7 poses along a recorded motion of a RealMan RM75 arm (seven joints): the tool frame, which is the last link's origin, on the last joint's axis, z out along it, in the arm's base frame.
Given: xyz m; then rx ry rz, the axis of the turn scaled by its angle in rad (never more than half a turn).
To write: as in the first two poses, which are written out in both.
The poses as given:
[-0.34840 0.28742 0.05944 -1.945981 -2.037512 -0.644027]
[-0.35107 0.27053 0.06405 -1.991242 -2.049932 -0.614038]
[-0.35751 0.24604 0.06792 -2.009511 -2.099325 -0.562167]
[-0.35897 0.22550 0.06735 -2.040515 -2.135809 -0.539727]
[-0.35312 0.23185 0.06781 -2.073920 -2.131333 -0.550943]
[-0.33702 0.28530 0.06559 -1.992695 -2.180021 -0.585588]
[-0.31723 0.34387 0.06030 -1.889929 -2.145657 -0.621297]
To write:
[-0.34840 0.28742 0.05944 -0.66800 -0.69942 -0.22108 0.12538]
[-0.35107 0.27053 0.06405 -0.67715 -0.69711 -0.20881 0.10905]
[-0.35751 0.24604 0.06792 -0.67610 -0.70632 -0.18914 0.09069]
[-0.35897 0.22550 0.06735 -0.67791 -0.70956 -0.17931 0.06935]
[-0.35312 0.23185 0.06781 -0.68454 -0.70349 -0.18185 0.05854]
[-0.33702 0.28530 0.06559 -0.66039 -0.72247 -0.19407 0.06524]
[-0.31723 0.34387 0.06030 -0.64215 -0.72904 -0.21110 0.10757]

